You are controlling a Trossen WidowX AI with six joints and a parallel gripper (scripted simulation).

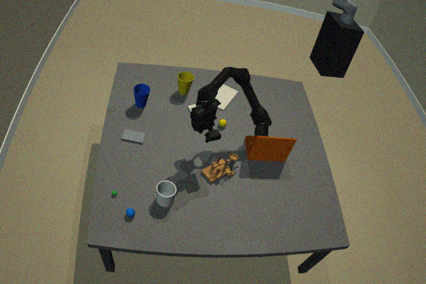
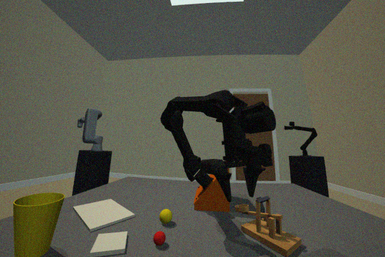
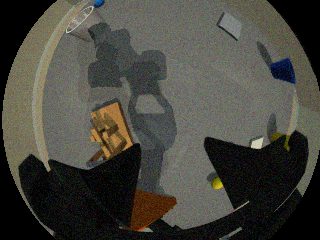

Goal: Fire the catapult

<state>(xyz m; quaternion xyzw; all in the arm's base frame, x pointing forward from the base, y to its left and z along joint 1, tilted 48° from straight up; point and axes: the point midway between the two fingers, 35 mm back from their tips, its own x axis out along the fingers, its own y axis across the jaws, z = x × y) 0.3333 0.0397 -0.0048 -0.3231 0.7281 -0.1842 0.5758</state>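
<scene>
My gripper tip is 200 mm to the left of the red ball, 120 mm above it and 50 mm past it. From my gripper tip the other things lie so: yellow ball 200 mm to the right, 160 mm behind, 110 mm below; wooden catapult 110 mm behind, 100 mm to the left, 80 mm below; white mug 260 mm to the left, 210 mm ahead, 110 mm below.
</scene>
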